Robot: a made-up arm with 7 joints.
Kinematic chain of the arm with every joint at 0, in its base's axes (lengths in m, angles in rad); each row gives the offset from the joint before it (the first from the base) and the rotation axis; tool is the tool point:
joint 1: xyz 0 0 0 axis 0 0.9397 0.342
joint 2: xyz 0 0 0 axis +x
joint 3: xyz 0 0 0 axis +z
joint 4: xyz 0.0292 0 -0.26 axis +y
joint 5: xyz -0.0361 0 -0.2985 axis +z
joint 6: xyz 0 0 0 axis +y
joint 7: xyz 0 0 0 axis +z
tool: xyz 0 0 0
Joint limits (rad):
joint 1: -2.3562..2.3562
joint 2: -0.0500..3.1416
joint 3: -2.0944..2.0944
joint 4: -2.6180..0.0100
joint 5: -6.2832..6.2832
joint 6: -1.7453..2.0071
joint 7: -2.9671..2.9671
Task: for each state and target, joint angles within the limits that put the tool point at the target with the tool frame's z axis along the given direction. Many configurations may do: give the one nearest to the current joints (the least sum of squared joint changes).
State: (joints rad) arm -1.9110 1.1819 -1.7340 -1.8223 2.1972 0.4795 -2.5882
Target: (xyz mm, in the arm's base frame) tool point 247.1 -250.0 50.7 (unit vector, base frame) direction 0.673 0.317 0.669
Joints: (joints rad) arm -1.8642 0.7607 -1.3918 -2.0125 2.7538 1.0484 -2.5882
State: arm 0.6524 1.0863 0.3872 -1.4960 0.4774 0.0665 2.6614
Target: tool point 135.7 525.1 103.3 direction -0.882 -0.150 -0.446
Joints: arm 0.3321 1.7161 0.4444 -0.6148 0.4290 -0.8355 2.6614
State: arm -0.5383 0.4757 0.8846 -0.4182 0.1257 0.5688 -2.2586
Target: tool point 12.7 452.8 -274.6 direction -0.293 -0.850 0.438
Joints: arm 0.0655 0.5535 1.4076 -0.9183 0.6947 0.4065 -2.2586
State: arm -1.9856 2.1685 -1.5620 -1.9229 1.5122 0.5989 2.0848
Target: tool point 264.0 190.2 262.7 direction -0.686 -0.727 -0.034
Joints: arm -2.0567 1.9555 -1.4570 -1.7010 0.6610 1.1848 2.0848
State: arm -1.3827 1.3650 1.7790 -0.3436 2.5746 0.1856 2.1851
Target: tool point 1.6 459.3 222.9 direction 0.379 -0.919 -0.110
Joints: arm -1.4291 1.3618 1.3829 -1.0994 2.0264 -0.4636 2.1851
